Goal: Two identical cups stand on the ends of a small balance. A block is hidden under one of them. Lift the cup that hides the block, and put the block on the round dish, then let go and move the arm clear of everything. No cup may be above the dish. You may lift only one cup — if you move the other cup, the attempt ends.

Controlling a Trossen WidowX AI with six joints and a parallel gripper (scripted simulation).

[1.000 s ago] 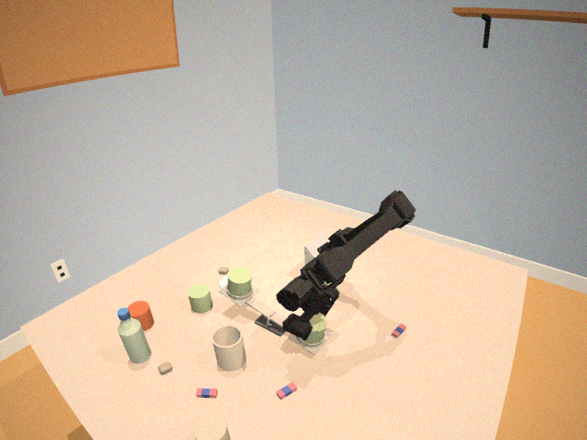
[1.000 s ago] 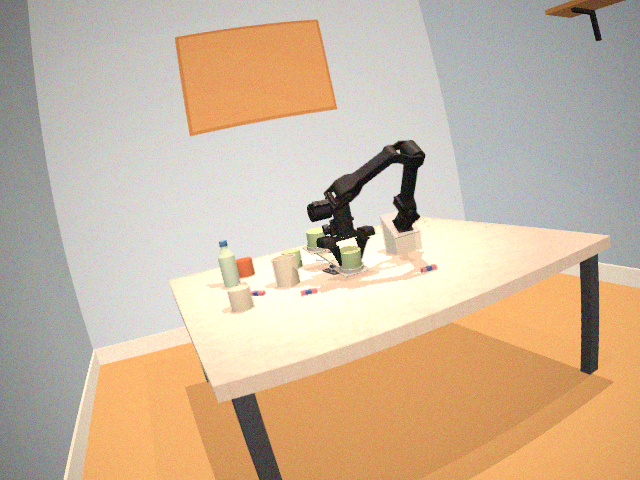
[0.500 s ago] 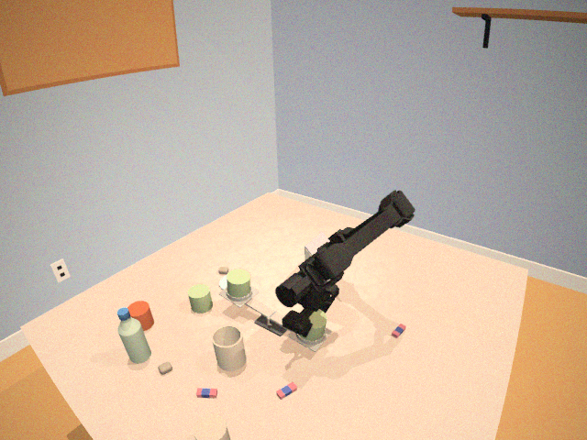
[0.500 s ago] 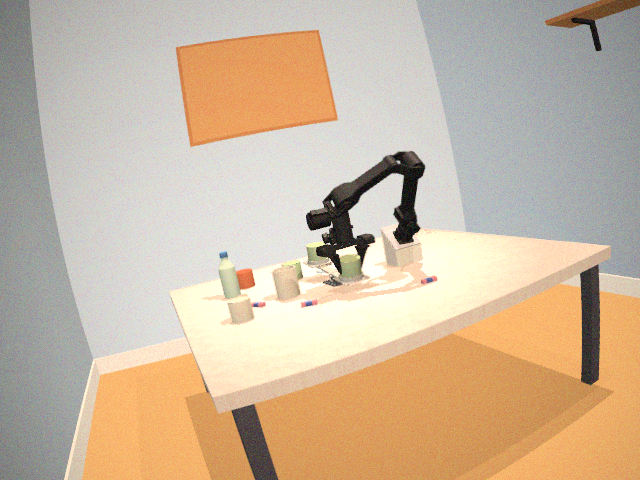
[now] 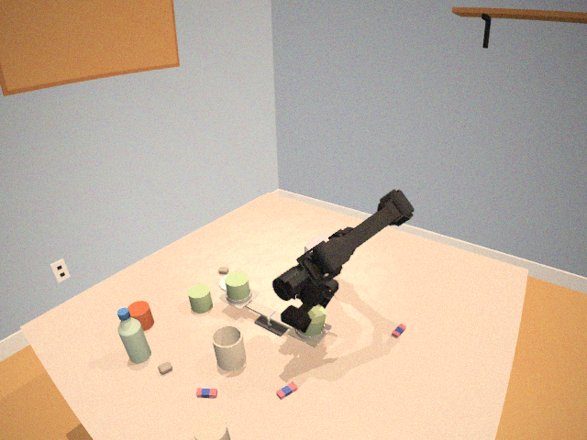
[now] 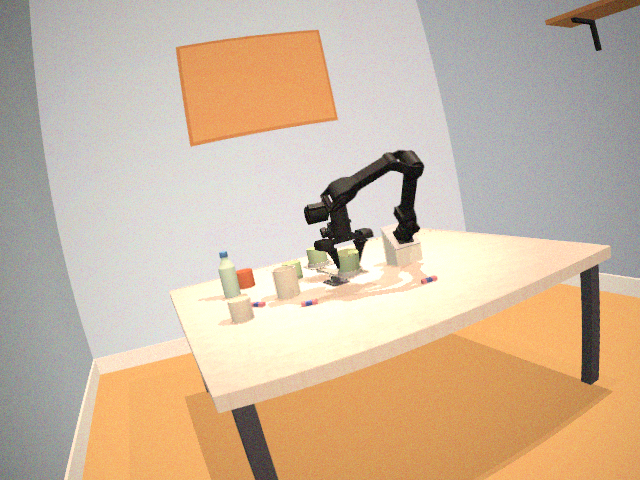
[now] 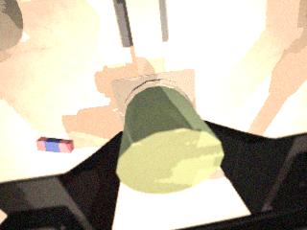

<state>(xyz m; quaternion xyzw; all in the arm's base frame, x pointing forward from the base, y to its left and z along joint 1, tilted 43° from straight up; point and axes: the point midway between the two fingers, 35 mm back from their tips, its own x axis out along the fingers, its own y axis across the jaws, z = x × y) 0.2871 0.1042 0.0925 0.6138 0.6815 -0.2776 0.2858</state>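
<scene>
My gripper tip is 10 mm above the grey block. Round my gripper tip: white round dish: 370 mm to the right, 70 mm below, 60 mm behind; then red cylinder: 430 mm to the right, 270 mm ahead, 40 mm below; then beige cup: 180 mm ahead, 130 mm to the right, 30 mm below.
</scene>
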